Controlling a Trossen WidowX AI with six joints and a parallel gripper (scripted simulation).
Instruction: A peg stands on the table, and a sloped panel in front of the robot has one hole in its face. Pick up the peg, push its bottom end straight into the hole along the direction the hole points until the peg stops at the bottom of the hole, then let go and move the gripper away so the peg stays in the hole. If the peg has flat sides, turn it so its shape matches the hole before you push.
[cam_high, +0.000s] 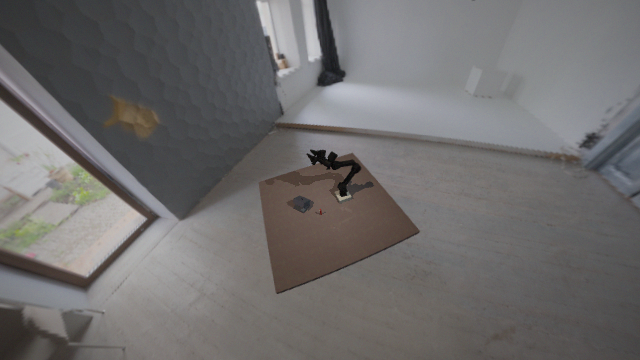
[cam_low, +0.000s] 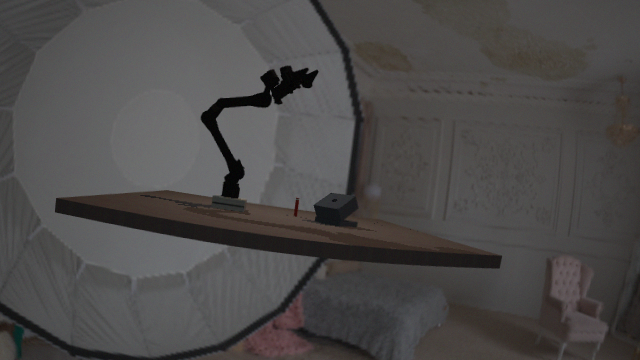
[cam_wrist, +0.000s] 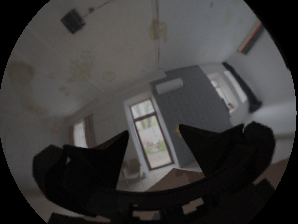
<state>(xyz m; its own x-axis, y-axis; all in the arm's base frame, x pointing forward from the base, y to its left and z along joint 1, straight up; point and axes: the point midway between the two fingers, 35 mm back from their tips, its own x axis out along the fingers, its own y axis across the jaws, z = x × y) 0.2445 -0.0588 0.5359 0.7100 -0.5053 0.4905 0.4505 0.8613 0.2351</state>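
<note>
Now: gripper tip 54 cm above the red peg, 21 cm to the right of it and 1 cm short of it. Round my gripper tip: dark sloped panel (53 cm below, 16 cm ahead, 5 cm to the left).
</note>
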